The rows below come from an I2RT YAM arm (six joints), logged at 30 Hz.
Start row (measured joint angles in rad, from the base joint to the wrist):
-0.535, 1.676, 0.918, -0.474, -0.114, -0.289
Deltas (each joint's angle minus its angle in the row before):
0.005, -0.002, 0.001, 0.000, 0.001, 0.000
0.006, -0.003, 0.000, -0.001, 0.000, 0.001
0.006, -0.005, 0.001, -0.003, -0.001, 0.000
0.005, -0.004, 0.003, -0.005, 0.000, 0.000
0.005, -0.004, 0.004, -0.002, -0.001, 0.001
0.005, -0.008, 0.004, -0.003, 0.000, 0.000
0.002, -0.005, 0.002, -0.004, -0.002, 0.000
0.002, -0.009, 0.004, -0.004, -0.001, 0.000
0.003, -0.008, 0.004, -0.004, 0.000, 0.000
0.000, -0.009, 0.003, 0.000, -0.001, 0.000
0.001, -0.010, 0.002, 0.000, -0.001, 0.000
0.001, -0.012, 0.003, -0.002, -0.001, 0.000
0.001, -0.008, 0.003, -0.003, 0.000, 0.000
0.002, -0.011, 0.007, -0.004, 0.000, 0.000
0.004, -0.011, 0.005, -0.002, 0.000, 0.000
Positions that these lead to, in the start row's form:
-0.530, 1.674, 0.919, -0.474, -0.113, -0.289
-0.524, 1.671, 0.919, -0.475, -0.113, -0.288
-0.518, 1.666, 0.920, -0.478, -0.114, -0.288
-0.513, 1.662, 0.923, -0.483, -0.114, -0.288
-0.508, 1.658, 0.927, -0.485, -0.115, -0.287
-0.503, 1.650, 0.931, -0.488, -0.115, -0.287
-0.501, 1.645, 0.933, -0.492, -0.117, -0.287
-0.499, 1.636, 0.937, -0.496, -0.118, -0.287
-0.496, 1.628, 0.941, -0.500, -0.118, -0.287
-0.496, 1.619, 0.944, -0.500, -0.119, -0.287
-0.495, 1.609, 0.946, -0.500, -0.120, -0.287
-0.494, 1.597, 0.949, -0.502, -0.121, -0.287
-0.493, 1.589, 0.952, -0.505, -0.121, -0.287
-0.491, 1.578, 0.959, -0.509, -0.121, -0.287
-0.487, 1.567, 0.964, -0.511, -0.121, -0.287

